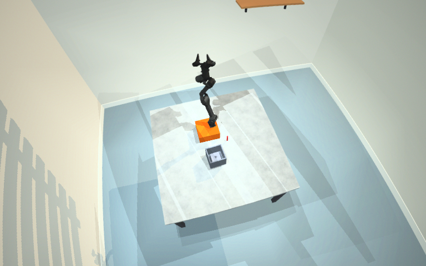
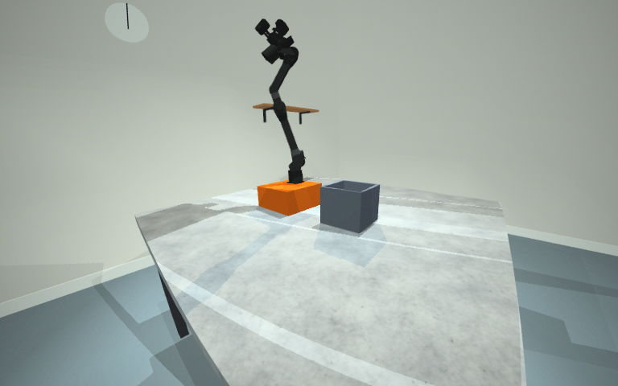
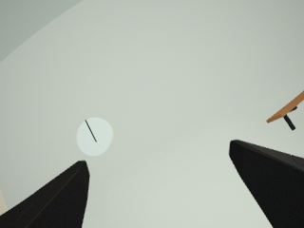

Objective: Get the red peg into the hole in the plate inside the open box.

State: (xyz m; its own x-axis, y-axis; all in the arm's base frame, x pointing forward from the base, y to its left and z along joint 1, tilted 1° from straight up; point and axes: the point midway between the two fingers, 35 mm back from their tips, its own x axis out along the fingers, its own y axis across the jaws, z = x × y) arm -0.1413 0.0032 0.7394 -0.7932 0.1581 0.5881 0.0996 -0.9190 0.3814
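The red peg is 37 cm ahead of my gripper tip, 9 cm to the left of it and 81 cm below it. Round my gripper tip: plate: 52 cm ahead, 10 cm to the right, 81 cm below.
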